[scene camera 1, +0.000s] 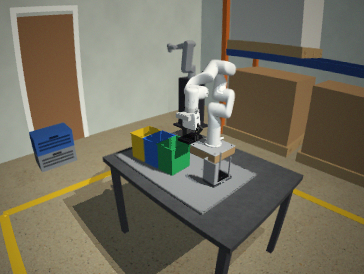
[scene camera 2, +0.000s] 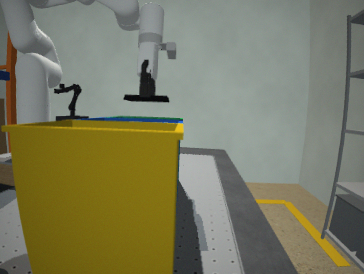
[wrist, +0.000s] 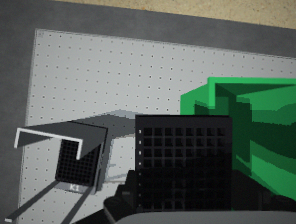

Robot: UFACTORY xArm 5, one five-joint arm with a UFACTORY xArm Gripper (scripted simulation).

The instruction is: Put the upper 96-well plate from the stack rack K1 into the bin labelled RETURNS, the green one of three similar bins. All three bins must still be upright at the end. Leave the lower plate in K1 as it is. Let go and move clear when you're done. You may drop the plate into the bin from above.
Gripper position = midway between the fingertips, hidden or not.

In view: the gripper (scene camera 2: 147, 98), a yellow bin (scene camera 2: 83, 192) and a green bin (scene camera 1: 173, 156).
The gripper is seen too in the wrist view (wrist: 182, 186). The wrist view does not show the yellow bin: it is out of frame.
